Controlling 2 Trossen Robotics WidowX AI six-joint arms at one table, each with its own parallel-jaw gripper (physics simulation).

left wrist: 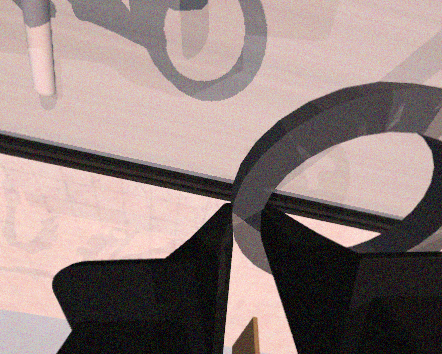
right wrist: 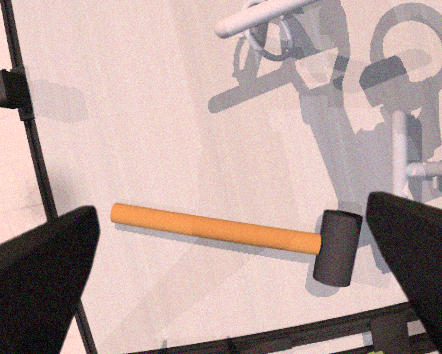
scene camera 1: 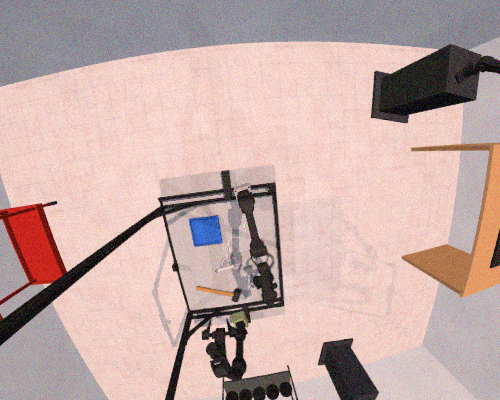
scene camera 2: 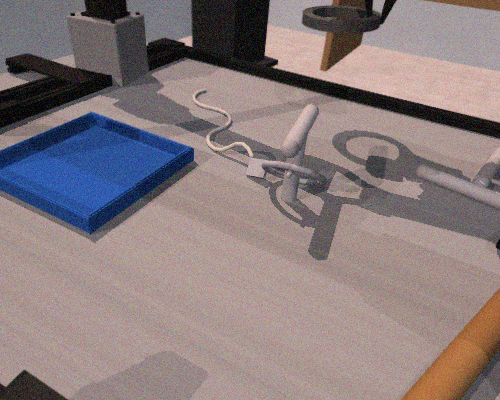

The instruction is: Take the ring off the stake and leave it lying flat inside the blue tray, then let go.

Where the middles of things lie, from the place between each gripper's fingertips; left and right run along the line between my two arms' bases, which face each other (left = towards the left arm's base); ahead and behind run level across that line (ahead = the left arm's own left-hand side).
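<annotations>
The hammer with orange handle [scene camera 2: 463,360] is 100 mm to the right of my right hand, 20 mm behind it and 330 mm below it. Counted from my right hand again, the blue tray [scene camera 2: 85,172] is 100 mm behind, 350 mm below and 400 mm to the left, while the pale grey ring [scene camera 2: 258,168] is 40 mm ahead, 180 mm to the left and 330 mm below.
From my left hand, the hammer with orange handle is 14 cm below, 31 cm to the right and 32 cm behind. The blue tray is 16 cm below my left hand, 19 cm to the left of it and 40 cm behind it. As for the pale grey ring, my left hand is 14 cm above it, 27 cm past it and 3 cm to the left of it.
</annotations>
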